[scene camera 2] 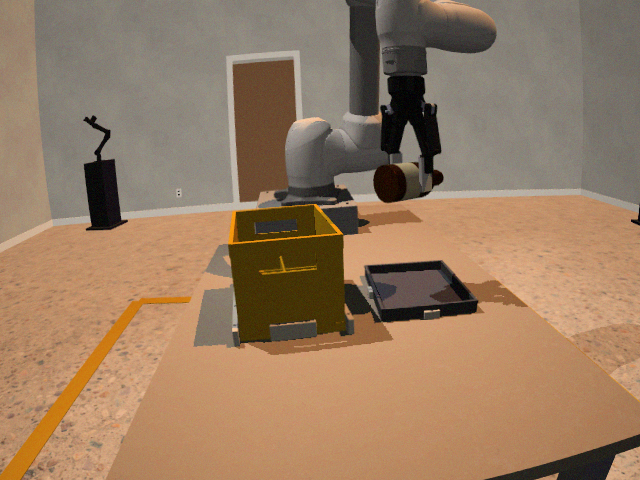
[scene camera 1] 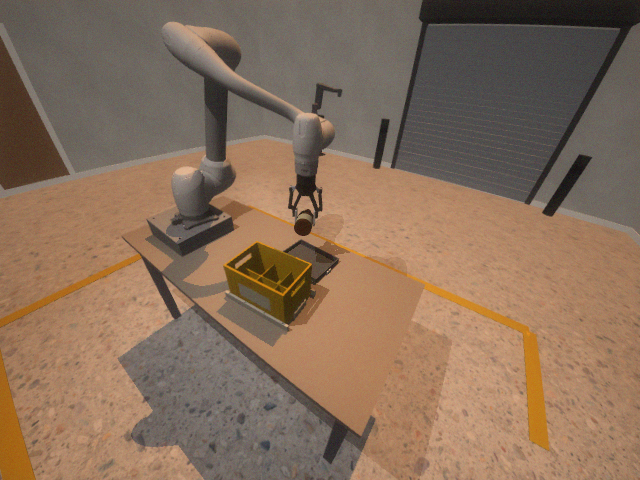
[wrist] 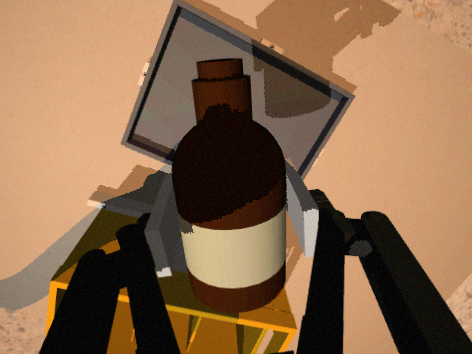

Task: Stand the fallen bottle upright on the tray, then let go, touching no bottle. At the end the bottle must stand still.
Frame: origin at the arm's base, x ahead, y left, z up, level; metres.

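Seen in the pictures: gripper, fingertip midpoint: (scene camera 2: 411, 189) (wrist: 230, 185); arm's base, link origin: (scene camera 2: 312, 198) (scene camera 1: 196, 217).
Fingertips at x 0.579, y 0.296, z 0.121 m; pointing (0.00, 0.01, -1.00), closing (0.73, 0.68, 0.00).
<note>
Offsets run from my fingertips to a thing's middle.
A brown bottle with a cream label @[0.006 m back, 0.007 m left, 0.017 m up] (scene camera 1: 303, 223) (scene camera 2: 404, 180) (wrist: 234, 255) lies on its side in the air, well above the tray. My gripper (scene camera 1: 305, 215) (scene camera 2: 410, 173) (wrist: 230, 185) points down and is shut on the bottle's body, one pad on each side. In the scene camera 2 view the bottle's base faces the camera's left and its neck points right and away. The dark square tray @[0.011 m ahead, 0.013 m left, 0.206 m down] (scene camera 1: 330, 268) (scene camera 2: 429, 311) (wrist: 150, 82) lies flat on the table, with no bottle standing on it. In the wrist view the bottle hides part of the tray.
A yellow crate with dividers @[0.083 m ahead, 0.253 m right, 0.131 m down] (scene camera 1: 258, 294) (scene camera 2: 289, 289) (wrist: 175, 309) stands on the table beside the tray, held by light edge strips. Its rim rises well above the tray. The arm's base block (scene camera 1: 191, 235) (scene camera 2: 341, 219) is at the table's far end.
</note>
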